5 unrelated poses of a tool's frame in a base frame.
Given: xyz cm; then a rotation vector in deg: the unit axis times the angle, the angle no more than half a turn.
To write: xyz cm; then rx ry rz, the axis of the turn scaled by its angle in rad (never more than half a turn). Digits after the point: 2 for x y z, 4 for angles.
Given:
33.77, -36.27, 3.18, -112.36, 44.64, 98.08
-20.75, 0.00, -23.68, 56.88, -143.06, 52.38
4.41, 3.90, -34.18, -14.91, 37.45, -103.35
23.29, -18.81, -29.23, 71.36, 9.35, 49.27
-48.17, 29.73, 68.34, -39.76, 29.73, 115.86
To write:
33.77, -36.27, 3.18, -1.9611, 0.7791, 1.7118
-20.75, 0.00, -23.68, 0.9927, -2.4969, 0.9142
4.41, 3.90, -34.18, -0.2602, 0.6536, -1.8038
23.29, -18.81, -29.23, 1.2455, 0.1632, 0.8599
-48.17, 29.73, 68.34, -0.6939, 0.5189, 2.0221

